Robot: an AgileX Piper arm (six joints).
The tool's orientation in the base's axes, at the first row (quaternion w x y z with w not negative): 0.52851, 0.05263, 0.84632, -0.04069
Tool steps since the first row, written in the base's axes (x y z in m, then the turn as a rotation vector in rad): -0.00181, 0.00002, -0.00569, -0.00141, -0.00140, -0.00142; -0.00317, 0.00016, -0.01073, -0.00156, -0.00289, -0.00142; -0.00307, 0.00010, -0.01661, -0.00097, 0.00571, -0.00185; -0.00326, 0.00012, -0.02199, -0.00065, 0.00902, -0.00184; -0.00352, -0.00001, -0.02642, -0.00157, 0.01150, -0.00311; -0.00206, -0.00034, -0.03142, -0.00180, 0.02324, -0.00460; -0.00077, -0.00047, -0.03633, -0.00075, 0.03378, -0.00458; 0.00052, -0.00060, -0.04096, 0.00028, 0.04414, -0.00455
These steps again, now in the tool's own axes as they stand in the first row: 0.00590, -0.00014, 0.00088, 0.00183, -0.00156, -0.00046; 0.01103, -0.00012, 0.00186, 0.00182, -0.00305, -0.00041; 0.01627, -0.00009, 0.00453, 0.00235, 0.00556, -0.00076; 0.02119, -0.00002, 0.00672, 0.00235, 0.00888, -0.00090; 0.02528, -0.00013, 0.00844, 0.00401, 0.01123, -0.00147; 0.02912, -0.00019, 0.01197, 0.00599, 0.02286, -0.00248; 0.03297, -0.00009, 0.01529, 0.00600, 0.03344, -0.00287; 0.03656, 0.00002, 0.01848, 0.00600, 0.04385, -0.00325
